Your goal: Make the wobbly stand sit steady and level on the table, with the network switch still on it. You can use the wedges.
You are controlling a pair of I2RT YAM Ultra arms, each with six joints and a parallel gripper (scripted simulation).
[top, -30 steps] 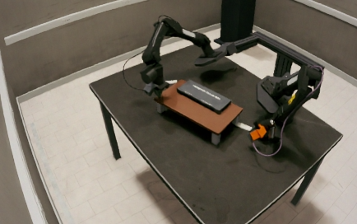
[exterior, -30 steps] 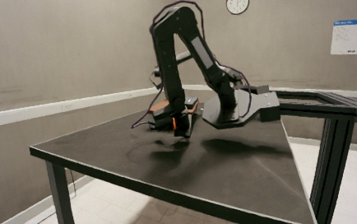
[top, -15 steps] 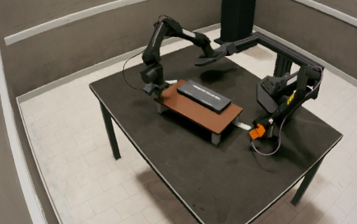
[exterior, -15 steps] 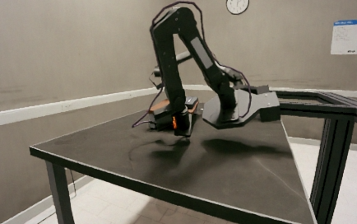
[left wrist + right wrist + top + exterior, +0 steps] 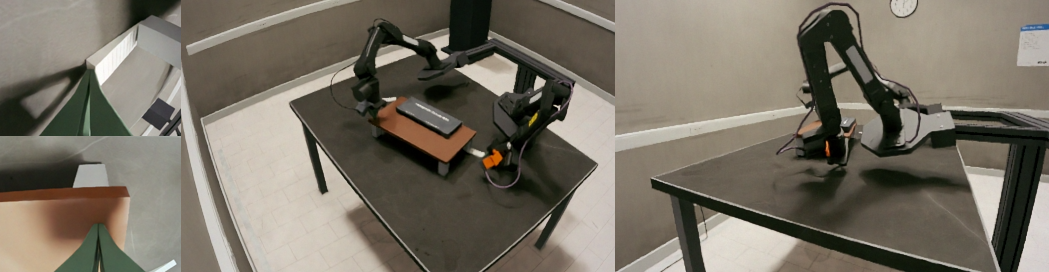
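The white wedge is 10 mm ahead of my left hand, 50 mm to the right of it and 10 mm below it. From my left hand the other things lie so: dark network switch (100 mm ahead, 270 mm to the right, 100 mm above); brown stand (150 mm ahead, 260 mm to the right, 30 mm above).
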